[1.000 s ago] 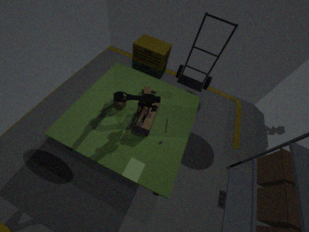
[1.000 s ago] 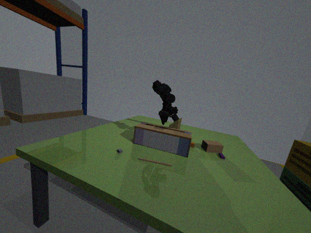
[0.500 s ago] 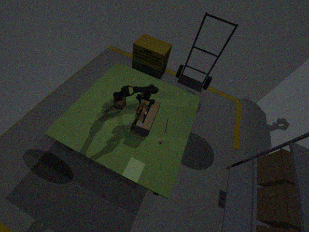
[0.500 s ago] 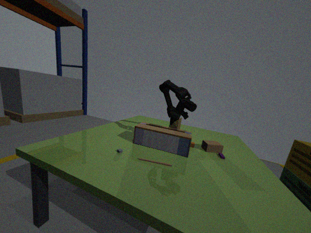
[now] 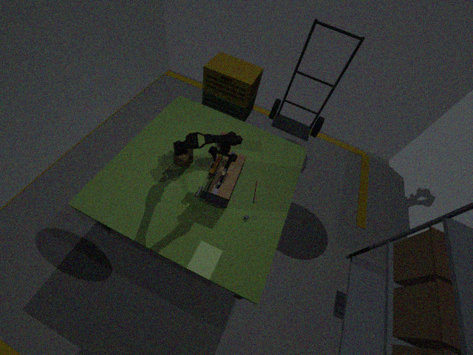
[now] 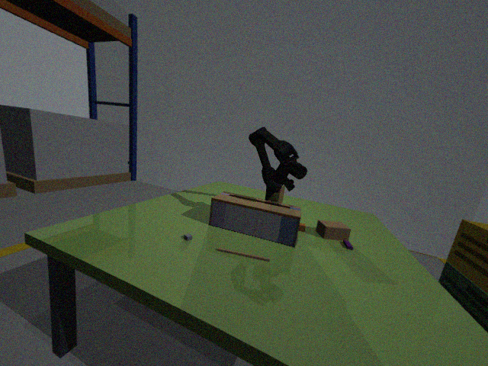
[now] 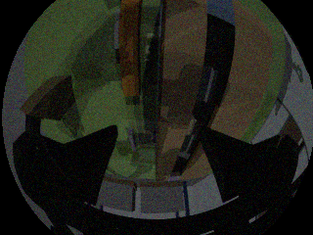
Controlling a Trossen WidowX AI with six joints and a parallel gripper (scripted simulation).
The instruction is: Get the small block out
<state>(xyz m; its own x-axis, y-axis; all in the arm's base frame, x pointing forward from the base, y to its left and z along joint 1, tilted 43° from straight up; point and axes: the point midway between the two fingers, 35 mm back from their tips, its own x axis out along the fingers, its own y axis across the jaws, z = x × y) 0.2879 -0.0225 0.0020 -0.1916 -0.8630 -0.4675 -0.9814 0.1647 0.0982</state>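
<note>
My gripper tip is 40 mm short of the brownish block, 40 mm to the left of it and 50 mm above it. From my gripper tip the other things lie so: orange bar: 50 mm behind, 90 mm to the left, 130 mm below; then brown box: 60 mm behind, 330 mm to the left, 110 mm below; then thin rod: 300 mm ahead, 30 mm to the right, 140 mm below.
</note>
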